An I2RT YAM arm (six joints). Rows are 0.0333 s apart.
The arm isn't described. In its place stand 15 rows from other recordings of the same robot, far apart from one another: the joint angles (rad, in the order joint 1, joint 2, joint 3, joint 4, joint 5, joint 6), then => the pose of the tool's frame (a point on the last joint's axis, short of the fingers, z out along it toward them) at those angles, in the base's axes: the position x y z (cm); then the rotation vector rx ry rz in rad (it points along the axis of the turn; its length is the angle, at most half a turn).
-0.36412 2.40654 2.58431 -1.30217 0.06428 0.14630 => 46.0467 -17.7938 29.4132 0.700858 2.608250 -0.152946
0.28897 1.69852 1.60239 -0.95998 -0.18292 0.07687 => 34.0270 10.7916 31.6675 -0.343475 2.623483 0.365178
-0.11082 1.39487 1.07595 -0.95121 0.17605 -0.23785 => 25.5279 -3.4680 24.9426 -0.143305 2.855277 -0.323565
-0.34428 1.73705 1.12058 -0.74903 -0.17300 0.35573 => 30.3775 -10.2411 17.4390 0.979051 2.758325 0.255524
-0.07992 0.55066 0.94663 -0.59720 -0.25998 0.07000 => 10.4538 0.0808 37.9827 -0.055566 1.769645 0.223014
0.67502 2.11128 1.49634 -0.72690 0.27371 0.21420 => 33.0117 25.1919 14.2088 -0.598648 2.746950 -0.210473
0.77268 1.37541 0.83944 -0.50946 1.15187 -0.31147 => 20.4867 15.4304 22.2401 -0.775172 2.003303 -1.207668
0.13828 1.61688 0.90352 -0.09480 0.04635 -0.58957 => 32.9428 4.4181 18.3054 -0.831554 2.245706 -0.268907
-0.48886 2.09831 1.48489 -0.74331 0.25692 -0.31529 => 35.8435 -20.0907 14.3680 0.302239 2.992340 -0.483918
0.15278 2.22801 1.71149 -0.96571 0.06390 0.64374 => 42.8933 6.3747 14.4589 0.741739 2.942960 -0.037253
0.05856 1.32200 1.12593 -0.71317 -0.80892 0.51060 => 26.5580 4.1373 30.2715 0.198409 2.472603 1.244890
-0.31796 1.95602 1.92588 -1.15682 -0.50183 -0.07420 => 39.0336 -11.0442 31.3189 0.188862 2.614312 0.559045
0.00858 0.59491 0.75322 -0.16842 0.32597 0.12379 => 14.1643 -1.0185 35.8241 0.343763 1.544672 -0.154023
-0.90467 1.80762 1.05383 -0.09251 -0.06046 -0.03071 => 23.2943 -29.2896 16.4176 1.009737 2.227964 -0.351868
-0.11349 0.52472 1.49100 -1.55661 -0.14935 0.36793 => -2.7100 0.8421 42.0653 0.432783 2.126205 0.307698
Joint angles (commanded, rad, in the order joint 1, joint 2, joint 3, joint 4, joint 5, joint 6), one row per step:
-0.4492, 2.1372, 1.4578, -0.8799, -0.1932, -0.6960
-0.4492, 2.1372, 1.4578, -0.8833, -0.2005, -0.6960
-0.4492, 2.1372, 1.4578, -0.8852, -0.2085, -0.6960
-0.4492, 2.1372, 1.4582, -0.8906, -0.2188, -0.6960
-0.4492, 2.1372, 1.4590, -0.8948, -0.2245, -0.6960
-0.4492, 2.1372, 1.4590, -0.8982, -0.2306, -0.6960
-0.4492, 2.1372, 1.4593, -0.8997, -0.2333, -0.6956
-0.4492, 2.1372, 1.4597, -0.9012, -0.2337, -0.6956
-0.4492, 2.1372, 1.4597, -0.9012, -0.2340, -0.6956
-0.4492, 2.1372, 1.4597, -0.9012, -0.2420, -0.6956
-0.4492, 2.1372, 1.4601, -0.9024, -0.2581, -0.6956
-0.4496, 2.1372, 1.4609, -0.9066, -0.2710, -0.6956
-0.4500, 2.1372, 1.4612, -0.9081, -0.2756, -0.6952
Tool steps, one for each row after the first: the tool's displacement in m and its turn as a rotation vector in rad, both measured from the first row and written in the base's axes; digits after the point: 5 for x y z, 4 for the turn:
-0.00022, 0.00039, 0.00005, 0.0081, -0.0001, 0.0001
-0.00029, 0.00073, 0.00010, 0.0161, -0.0019, 0.0001
-0.00058, 0.00127, 0.00027, 0.0275, -0.0018, 0.0002
-0.00075, 0.00157, 0.00050, 0.0341, -0.0013, 0.0001
-0.00100, 0.00192, 0.00055, 0.0411, -0.0008, 0.0001
-0.00104, 0.00205, 0.00064, 0.0441, -0.0009, -0.0003
-0.00111, 0.00210, 0.00074, 0.0449, 0.0000, -0.0003
-0.00110, 0.00211, 0.00074, 0.0452, -0.0002, -0.0003
-0.00098, 0.00236, 0.00081, 0.0524, -0.0036, -0.0003
-0.00078, 0.00287, 0.00104, 0.0673, -0.0099, -0.0003
-0.00090, 0.00325, 0.00135, 0.0804, -0.0125, -0.0008
-0.00099, 0.00330, 0.00146, 0.0851, -0.0133, -0.0017

